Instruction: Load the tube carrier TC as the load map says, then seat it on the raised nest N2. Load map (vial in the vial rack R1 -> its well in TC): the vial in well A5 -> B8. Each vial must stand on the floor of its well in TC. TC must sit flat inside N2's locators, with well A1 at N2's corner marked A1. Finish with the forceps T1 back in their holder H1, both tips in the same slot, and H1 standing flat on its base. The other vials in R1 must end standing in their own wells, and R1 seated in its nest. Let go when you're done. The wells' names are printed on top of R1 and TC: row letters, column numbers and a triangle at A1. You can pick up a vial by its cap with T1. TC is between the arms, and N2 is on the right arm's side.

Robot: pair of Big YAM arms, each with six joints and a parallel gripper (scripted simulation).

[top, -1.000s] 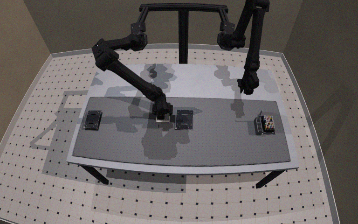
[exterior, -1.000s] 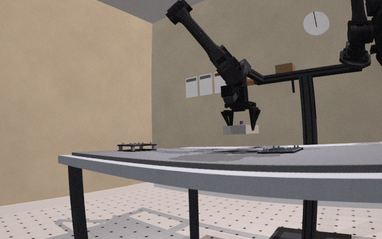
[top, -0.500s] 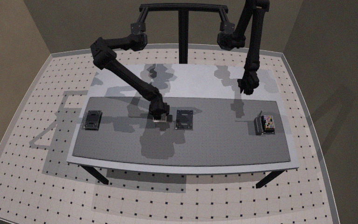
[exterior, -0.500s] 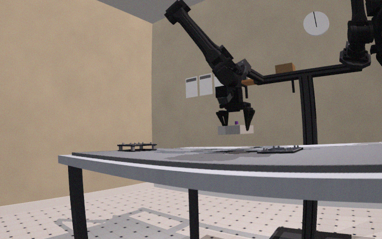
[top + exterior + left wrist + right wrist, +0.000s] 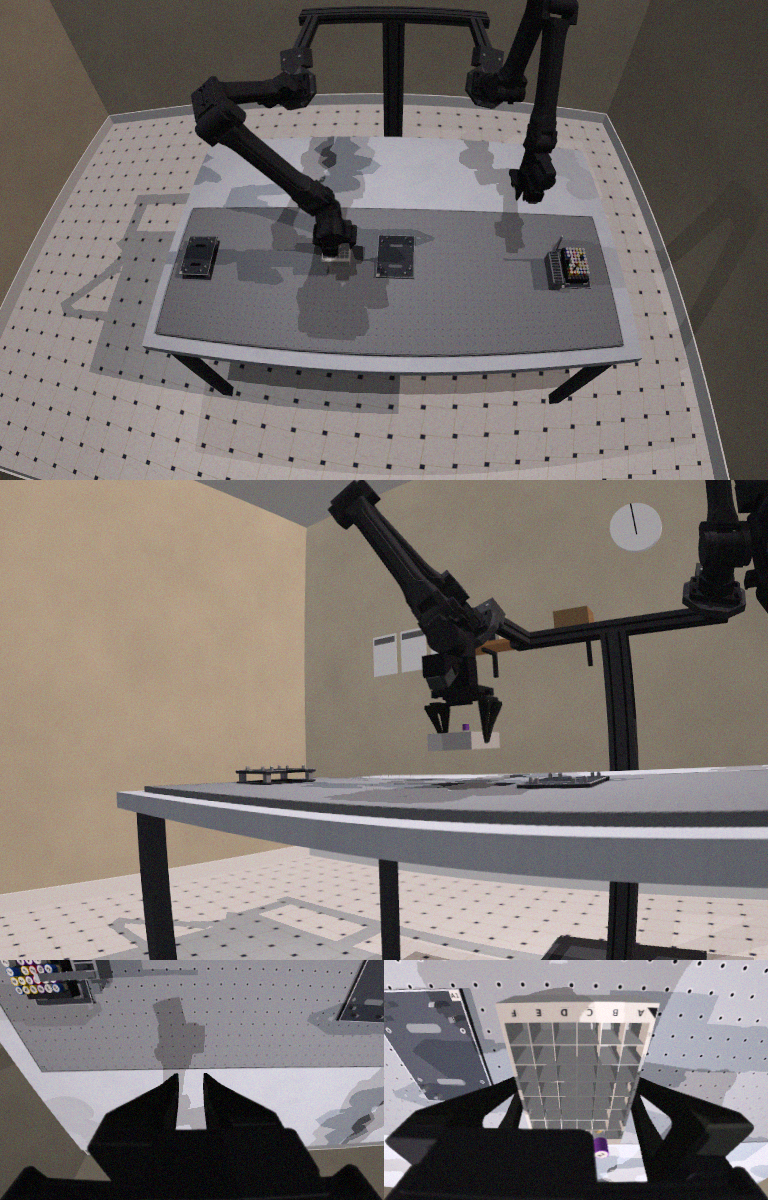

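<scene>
My right hand is 52 cm to the left of the raised nest n2 and 6 cm above it. The rest, counted from my right hand: holder h1 (7 cm ahead, 72 cm to the left, 7 cm below); then tube carrier TC (right at my right hand).
</scene>
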